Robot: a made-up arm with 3 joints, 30 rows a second.
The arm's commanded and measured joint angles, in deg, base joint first. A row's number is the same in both.
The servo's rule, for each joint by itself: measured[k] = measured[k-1] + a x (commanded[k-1-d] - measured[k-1]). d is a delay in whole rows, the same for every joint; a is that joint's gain. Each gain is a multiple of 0.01, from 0.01 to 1. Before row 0 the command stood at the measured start. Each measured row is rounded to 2 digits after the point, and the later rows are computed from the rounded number. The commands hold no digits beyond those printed.
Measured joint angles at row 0:
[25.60 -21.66 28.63]
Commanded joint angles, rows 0 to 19:
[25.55 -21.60 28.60]
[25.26 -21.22 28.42]
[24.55 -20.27 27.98]
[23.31 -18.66 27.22]
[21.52 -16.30 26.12]
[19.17 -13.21 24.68]
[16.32 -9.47 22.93]
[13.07 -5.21 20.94]
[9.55 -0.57 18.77]
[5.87 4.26 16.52]
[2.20 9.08 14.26]
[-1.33 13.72 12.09]
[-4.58 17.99 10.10]
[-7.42 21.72 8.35]
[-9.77 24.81 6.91]
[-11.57 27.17 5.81]
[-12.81 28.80 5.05]
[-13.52 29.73 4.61]
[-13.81 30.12 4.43]
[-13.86 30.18 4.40]
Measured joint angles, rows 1 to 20:
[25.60 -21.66 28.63]
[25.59 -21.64 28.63]
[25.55 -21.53 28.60]
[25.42 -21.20 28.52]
[25.15 -20.54 28.35]
[24.68 -19.44 28.06]
[23.96 -17.82 27.62]
[22.97 -15.65 27.01]
[21.68 -12.94 26.22]
[20.10 -9.72 25.25]
[18.25 -6.09 24.12]
[16.16 -2.15 22.84]
[13.89 1.98 21.44]
[11.49 6.14 19.97]
[9.03 10.19 18.46]
[6.59 13.99 16.96]
[4.23 17.42 15.51]
[2.01 20.38 14.15]
[-0.01 22.81 12.91]
[-1.80 24.71 11.81]
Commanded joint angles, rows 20 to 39:
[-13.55 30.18 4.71]
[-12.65 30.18 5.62]
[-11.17 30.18 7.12]
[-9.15 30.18 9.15]
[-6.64 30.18 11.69]
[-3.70 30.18 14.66]
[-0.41 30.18 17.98]
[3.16 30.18 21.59]
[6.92 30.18 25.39]
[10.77 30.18 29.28]
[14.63 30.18 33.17]
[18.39 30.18 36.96]
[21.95 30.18 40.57]
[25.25 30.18 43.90]
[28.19 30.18 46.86]
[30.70 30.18 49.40]
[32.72 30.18 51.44]
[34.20 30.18 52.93]
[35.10 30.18 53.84]
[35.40 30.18 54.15]
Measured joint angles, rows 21 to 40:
[-3.37 26.13 10.85]
[-4.69 27.18 10.05]
[-5.72 27.96 9.47]
[-6.43 28.54 9.16]
[-6.78 28.97 9.16]
[-6.76 29.28 9.49]
[-6.36 29.51 10.16]
[-5.59 29.68 11.18]
[-4.45 29.81 12.53]
[-2.97 29.91 14.20]
[-1.18 29.98 16.16]
[0.88 30.03 18.37]
[3.16 30.07 20.79]
[5.60 30.10 23.36]
[8.15 30.12 26.03]
[10.76 30.14 28.74]
[13.35 30.15 31.43]
[15.87 30.16 34.03]
[18.25 30.17 36.49]
[20.44 30.17 38.75]

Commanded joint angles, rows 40 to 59:
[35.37 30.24 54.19]
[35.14 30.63 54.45]
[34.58 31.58 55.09]
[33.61 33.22 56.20]
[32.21 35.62 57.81]
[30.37 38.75 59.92]
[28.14 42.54 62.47]
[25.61 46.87 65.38]
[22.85 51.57 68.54]
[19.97 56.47 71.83]
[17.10 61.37 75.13]
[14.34 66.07 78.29]
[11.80 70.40 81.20]
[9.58 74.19 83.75]
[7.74 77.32 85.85]
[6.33 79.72 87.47]
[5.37 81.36 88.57]
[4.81 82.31 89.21]
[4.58 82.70 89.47]
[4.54 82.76 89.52]
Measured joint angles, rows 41 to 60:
[22.38 30.17 40.75]
[24.07 30.19 42.50]
[25.51 30.30 44.05]
[26.69 30.63 45.49]
[27.59 31.30 46.88]
[28.19 32.42 48.30]
[28.47 34.07 49.81]
[28.43 36.27 51.46]
[28.06 39.03 53.27]
[27.38 42.29 55.26]
[26.42 45.98 57.41]
[25.21 49.98 59.71]
[23.80 54.16 62.13]
[22.24 58.38 64.61]
[20.59 62.49 67.10]
[18.92 66.35 69.54]
[17.28 69.83 71.87]
[15.73 72.83 74.04]
[14.31 75.29 76.01]
[13.05 77.22 77.76]

